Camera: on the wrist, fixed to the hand. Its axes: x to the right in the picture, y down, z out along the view.
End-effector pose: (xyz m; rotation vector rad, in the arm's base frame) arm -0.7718 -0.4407 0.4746 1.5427 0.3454 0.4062
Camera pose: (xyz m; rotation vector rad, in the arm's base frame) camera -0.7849 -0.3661 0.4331 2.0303 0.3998 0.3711
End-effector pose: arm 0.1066 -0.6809 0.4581 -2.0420 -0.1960 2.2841
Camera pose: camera 0.1748 -0.6330 0.4355 -1.7933 0.3849 2.1155
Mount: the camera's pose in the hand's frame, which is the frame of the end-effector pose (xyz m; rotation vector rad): 0.0211 -0.0420 -0.0724 0.4821 -0.0201 0.0616
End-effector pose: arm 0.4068 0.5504 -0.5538 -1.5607 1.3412 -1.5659
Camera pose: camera 0.3452 0.5652 -0.4951 -1.2201 0.8994 -1.6739
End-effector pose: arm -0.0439 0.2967 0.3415 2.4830 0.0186 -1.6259
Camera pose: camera 0.0260 0.3472 0.3447 -2.4396 0.4453 1.5886
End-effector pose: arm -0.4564 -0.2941 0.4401 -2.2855 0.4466 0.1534
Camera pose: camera -0.4236 -0.3261 0.5132 -1.7976 0.4847 0.0873
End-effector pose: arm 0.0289 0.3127 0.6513 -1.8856 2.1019 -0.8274
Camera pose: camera 0.0250 0.3108 0.7375 -1.5575 1.7340 -1.1672
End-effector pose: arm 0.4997 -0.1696 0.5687 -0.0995 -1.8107 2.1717
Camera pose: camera 0.5058 -0.0887 0.5981 -0.0242 -1.2585 2.5917
